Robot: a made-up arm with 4 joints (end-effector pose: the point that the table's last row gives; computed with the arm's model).
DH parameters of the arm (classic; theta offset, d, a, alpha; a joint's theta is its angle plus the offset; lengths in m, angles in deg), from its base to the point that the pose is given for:
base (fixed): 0 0.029 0.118 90
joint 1: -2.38 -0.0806 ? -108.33
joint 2: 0 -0.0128 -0.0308 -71.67
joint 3: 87.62 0.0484 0.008 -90
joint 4: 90 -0.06 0.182 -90
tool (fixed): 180 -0.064 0 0
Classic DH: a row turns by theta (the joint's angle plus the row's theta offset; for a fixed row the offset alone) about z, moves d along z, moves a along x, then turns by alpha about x.
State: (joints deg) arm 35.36 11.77 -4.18 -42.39
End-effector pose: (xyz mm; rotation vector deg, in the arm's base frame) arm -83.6 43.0 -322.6 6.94 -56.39 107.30
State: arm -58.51 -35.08 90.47 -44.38
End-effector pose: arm -269.1 156.5 484.0 84.95 49.11 -27.81
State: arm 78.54 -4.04 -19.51 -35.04
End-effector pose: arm 178.0 7.0 -316.6 -56.84 -102.06 87.86
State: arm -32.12 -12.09 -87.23 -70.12
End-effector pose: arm -41.9 88.8 209.2 -0.22 -88.83 104.44
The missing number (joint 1, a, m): -0.406
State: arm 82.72 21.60 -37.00 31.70
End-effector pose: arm 10.3 -55.2 -312.5 -106.71 -64.04 45.32
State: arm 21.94 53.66 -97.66 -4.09
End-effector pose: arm -141.5 36.5 -28.8 -45.53 -114.74 106.39
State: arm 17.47 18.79 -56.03 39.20
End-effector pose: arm -289.5 -63.6 -6.9 -74.09 -32.38 70.05
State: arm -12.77 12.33 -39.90 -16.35
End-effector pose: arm -184.3 -10.5 40.4 0.13 -35.08 101.16
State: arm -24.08 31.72 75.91 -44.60
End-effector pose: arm -428.5 -53.3 200.4 94.01 71.17 47.16
